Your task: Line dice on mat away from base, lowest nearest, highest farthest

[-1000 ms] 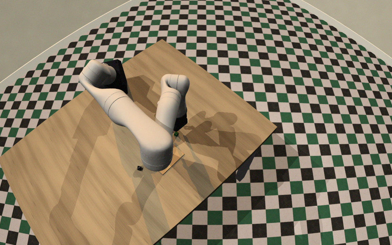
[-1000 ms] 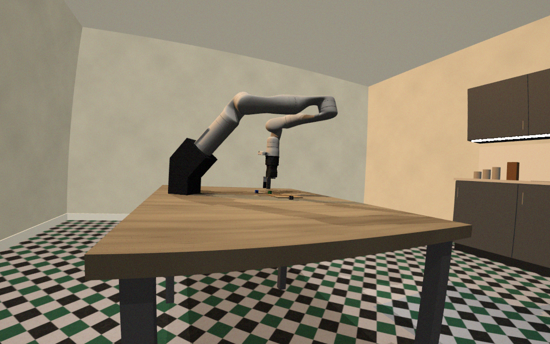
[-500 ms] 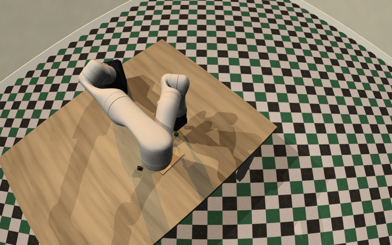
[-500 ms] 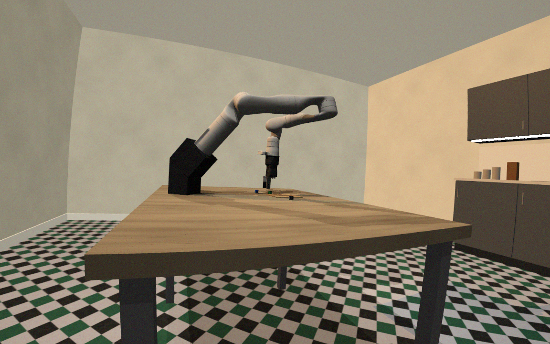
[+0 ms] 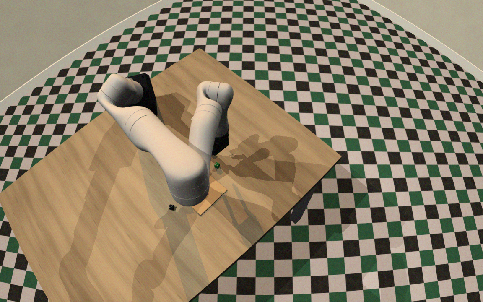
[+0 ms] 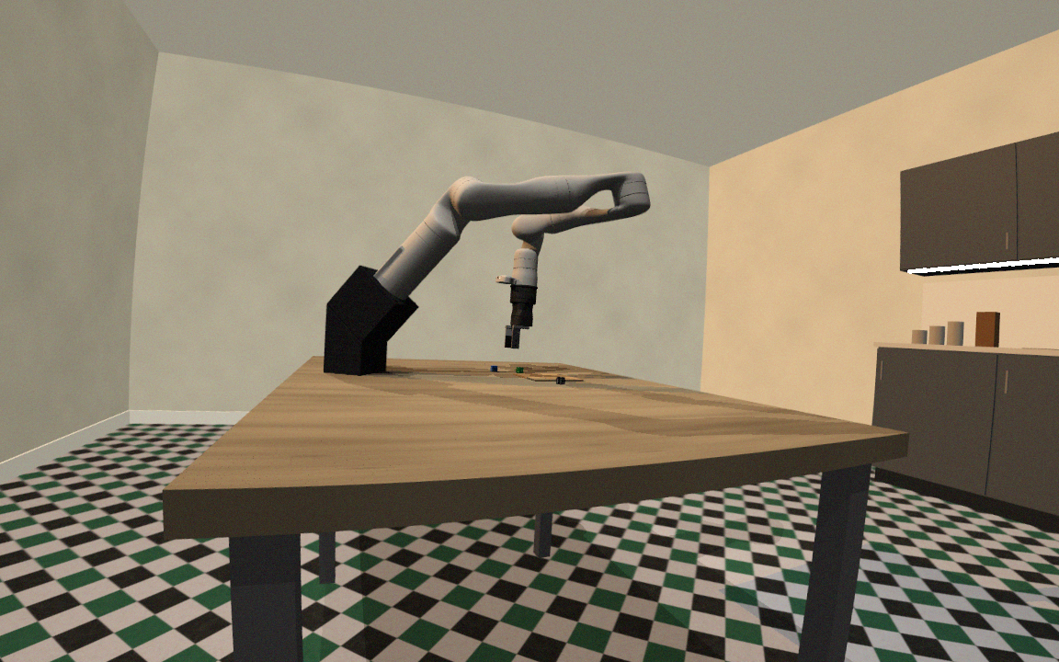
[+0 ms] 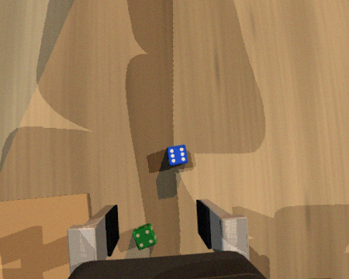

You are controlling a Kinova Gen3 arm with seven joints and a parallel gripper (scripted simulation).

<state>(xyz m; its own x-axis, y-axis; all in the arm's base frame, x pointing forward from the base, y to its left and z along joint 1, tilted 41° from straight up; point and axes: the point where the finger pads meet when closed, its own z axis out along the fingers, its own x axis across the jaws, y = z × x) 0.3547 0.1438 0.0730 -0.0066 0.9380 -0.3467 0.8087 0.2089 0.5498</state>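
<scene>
Now: the black die 25 cm to the right of my hand, 8 cm below it and 4 cm ahead of it. The rest, counted from my hand: green die (8 cm below, 2 cm ahead, 1 cm to the right); blue die (8 cm below, 4 cm behind, 2 cm to the left); orange mat (13 cm to the right, 9 cm below, 6 cm ahead).
</scene>
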